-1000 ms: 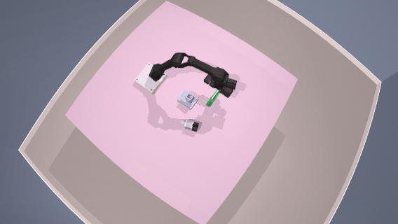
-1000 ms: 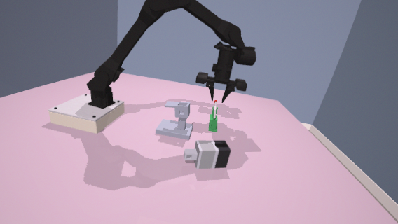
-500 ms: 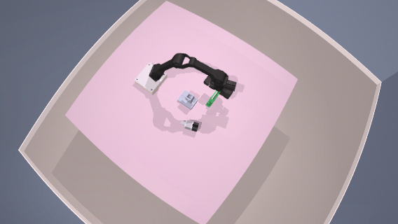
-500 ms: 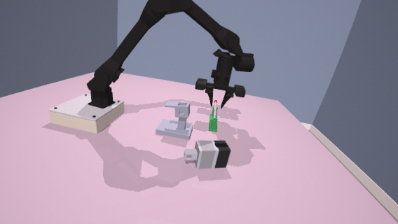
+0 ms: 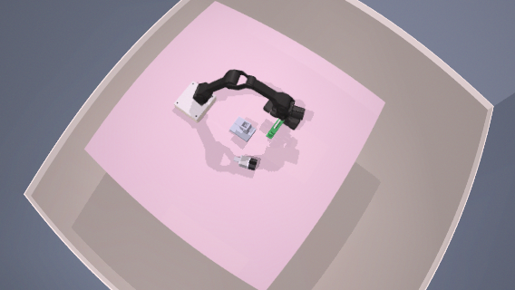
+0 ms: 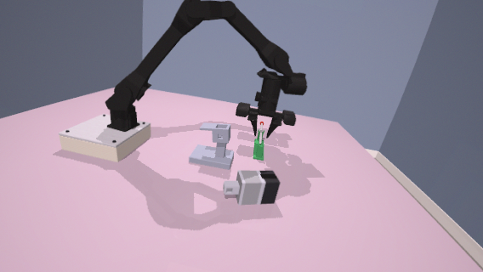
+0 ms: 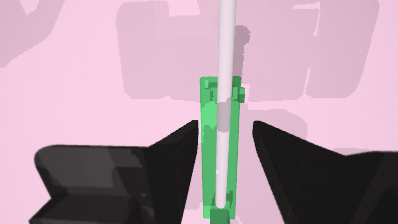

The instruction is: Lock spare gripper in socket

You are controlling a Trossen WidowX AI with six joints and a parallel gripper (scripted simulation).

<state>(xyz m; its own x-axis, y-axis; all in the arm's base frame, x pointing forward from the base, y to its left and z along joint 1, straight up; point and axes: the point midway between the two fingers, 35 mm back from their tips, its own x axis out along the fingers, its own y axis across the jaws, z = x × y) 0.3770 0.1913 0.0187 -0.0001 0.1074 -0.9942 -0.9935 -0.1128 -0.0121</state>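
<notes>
The green see-through block is 4 cm to the right of my gripper tip and 1 cm below it. Also, from my gripper tip: mount socket (16 cm to the right, 10 cm behind, 2 cm above); spare gripper (29 cm to the right, 2 cm ahead).
</notes>
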